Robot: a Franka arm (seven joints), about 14 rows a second.
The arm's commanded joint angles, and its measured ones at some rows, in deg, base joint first. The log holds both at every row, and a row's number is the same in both.
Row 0, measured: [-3.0, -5.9, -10.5, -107.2, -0.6, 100.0, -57.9]
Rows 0 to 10, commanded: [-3.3, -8.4, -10.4, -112.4, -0.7, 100.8, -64.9]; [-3.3, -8.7, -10.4, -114.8, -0.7, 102.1, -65.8]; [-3.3, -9.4, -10.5, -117.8, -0.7, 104.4, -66.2]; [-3.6, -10.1, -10.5, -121.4, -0.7, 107.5, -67.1]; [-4.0, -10.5, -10.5, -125.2, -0.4, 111.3, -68.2]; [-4.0, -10.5, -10.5, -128.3, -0.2, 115.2, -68.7]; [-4.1, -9.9, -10.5, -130.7, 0.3, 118.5, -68.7]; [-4.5, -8.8, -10.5, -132.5, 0.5, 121.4, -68.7]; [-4.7, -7.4, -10.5, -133.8, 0.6, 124.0, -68.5]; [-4.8, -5.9, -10.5, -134.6, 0.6, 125.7, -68.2]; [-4.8, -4.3, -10.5, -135.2, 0.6, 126.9, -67.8]
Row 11, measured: [-4.3, -6.3, -10.6, -133.9, -0.5, 124.1, -67.1]
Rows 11 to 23, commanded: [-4.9, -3.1, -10.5, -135.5, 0.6, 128.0, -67.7]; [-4.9, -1.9, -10.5, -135.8, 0.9, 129.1, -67.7]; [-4.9, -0.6, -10.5, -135.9, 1.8, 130.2, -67.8]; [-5.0, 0.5, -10.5, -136.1, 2.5, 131.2, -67.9]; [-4.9, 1.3, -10.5, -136.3, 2.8, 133.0, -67.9]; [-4.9, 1.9, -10.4, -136.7, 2.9, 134.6, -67.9]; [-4.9, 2.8, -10.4, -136.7, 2.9, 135.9, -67.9]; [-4.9, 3.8, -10.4, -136.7, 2.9, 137.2, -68.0]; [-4.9, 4.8, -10.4, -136.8, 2.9, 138.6, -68.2]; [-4.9, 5.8, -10.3, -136.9, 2.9, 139.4, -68.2]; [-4.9, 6.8, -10.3, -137.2, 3.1, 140.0, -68.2]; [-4.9, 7.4, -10.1, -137.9, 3.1, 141.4, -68.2]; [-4.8, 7.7, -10.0, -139.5, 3.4, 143.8, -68.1]
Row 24, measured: [-4.5, 6.8, -10.5, -137.2, 2.1, 139.8, -67.1]
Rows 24 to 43, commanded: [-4.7, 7.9, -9.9, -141.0, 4.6, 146.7, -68.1]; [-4.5, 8.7, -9.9, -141.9, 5.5, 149.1, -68.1]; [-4.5, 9.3, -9.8, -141.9, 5.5, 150.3, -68.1]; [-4.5, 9.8, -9.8, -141.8, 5.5, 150.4, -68.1]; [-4.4, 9.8, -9.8, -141.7, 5.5, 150.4, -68.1]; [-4.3, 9.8, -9.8, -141.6, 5.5, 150.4, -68.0]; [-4.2, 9.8, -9.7, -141.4, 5.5, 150.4, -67.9]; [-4.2, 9.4, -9.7, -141.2, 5.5, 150.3, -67.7]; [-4.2, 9.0, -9.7, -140.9, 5.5, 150.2, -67.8]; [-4.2, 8.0, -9.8, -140.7, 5.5, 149.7, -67.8]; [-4.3, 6.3, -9.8, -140.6, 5.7, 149.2, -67.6]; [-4.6, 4.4, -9.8, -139.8, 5.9, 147.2, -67.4]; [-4.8, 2.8, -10.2, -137.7, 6.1, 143.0, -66.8]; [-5.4, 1.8, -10.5, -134.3, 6.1, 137.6, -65.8]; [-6.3, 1.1, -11.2, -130.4, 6.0, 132.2, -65.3]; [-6.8, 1.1, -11.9, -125.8, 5.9, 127.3, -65.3]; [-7.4, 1.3, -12.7, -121.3, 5.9, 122.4, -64.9]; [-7.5, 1.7, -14.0, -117.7, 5.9, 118.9, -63.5]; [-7.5, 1.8, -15.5, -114.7, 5.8, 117.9, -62.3]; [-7.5, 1.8, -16.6, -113.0, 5.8, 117.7, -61.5]
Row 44, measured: [-7.4, 0.3, -14.9, -118.2, 5.2, 120.3, -63.8]
